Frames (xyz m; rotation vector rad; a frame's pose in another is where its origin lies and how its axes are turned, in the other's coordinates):
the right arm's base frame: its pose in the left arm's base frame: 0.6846 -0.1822 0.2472 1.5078 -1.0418 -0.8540
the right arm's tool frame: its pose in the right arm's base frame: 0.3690 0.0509 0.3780 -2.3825 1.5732 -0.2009
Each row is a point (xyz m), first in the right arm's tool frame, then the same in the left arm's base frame.
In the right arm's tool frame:
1: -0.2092 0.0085 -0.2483
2: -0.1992 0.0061 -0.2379
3: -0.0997 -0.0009 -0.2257
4: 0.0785 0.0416 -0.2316
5: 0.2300 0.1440 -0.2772
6: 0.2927 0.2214 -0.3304
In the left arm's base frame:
1: 0.1596 -0.6131 0.3363
2: 0.1727 -0.6176 0.3315
3: 0.2174 -0.6537 0.2491
4: 0.2727 -0.6687 0.0750
5: 0.2831 -0.6221 -0.1073
6: 0.2559 -0.5725 -0.2051

